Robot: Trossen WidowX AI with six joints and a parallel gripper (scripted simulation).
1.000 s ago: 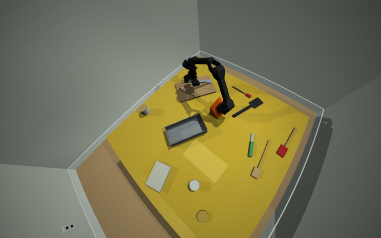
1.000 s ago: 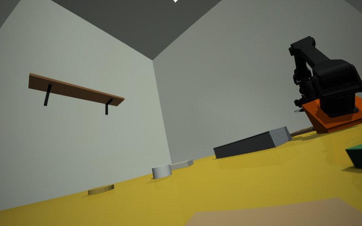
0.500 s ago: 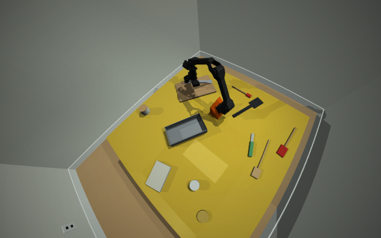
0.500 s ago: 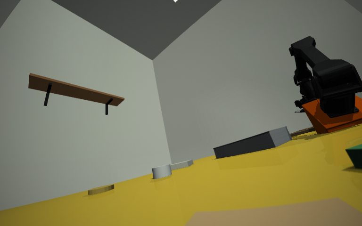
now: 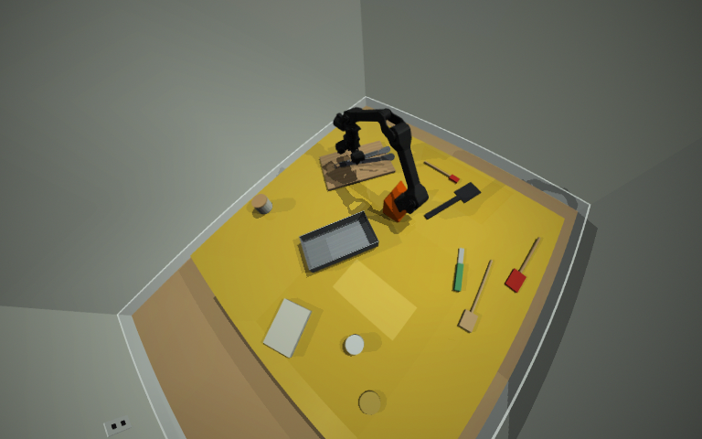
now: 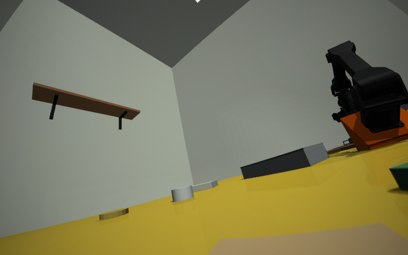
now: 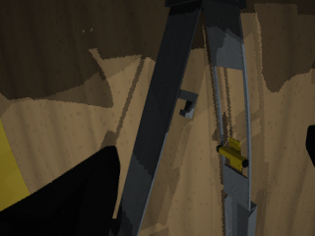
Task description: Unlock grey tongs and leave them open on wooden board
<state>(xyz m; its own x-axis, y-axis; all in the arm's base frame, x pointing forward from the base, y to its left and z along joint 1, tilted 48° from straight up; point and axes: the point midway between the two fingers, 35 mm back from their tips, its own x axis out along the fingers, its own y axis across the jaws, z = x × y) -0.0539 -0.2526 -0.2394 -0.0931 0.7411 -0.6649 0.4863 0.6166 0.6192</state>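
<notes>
Now: gripper tip 20 mm past the yellow lock piece and 20 mm above it. Also, from my gripper tip: wooden board 40 mm below; roasting tin 370 mm ahead, 270 mm to the left, 20 mm below; red-tipped tool 390 mm to the left, 260 mm behind, 40 mm below.
</notes>
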